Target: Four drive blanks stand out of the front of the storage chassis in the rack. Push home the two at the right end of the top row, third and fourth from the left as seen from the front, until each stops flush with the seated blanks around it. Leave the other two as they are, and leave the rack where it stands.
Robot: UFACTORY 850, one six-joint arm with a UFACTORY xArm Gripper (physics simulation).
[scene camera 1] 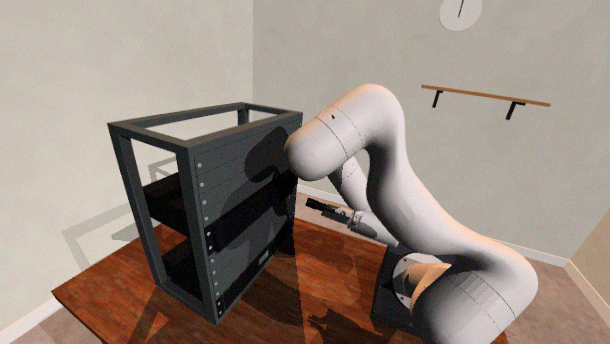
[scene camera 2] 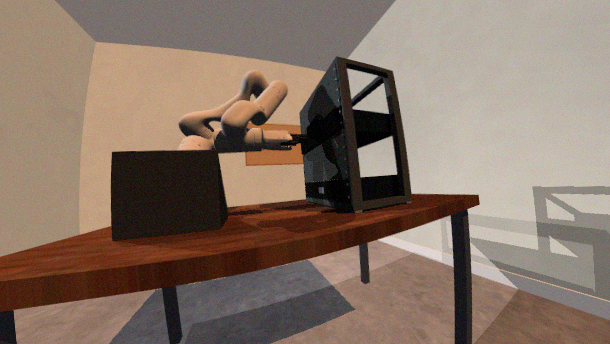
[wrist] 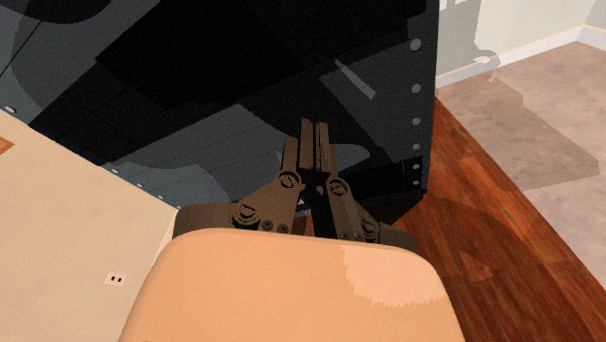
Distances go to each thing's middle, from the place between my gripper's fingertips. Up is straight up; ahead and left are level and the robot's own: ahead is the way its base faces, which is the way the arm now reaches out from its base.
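Dark rack (scene camera 1: 234, 197): 10 cm to the left of my hand, 24 cm ahead of it.
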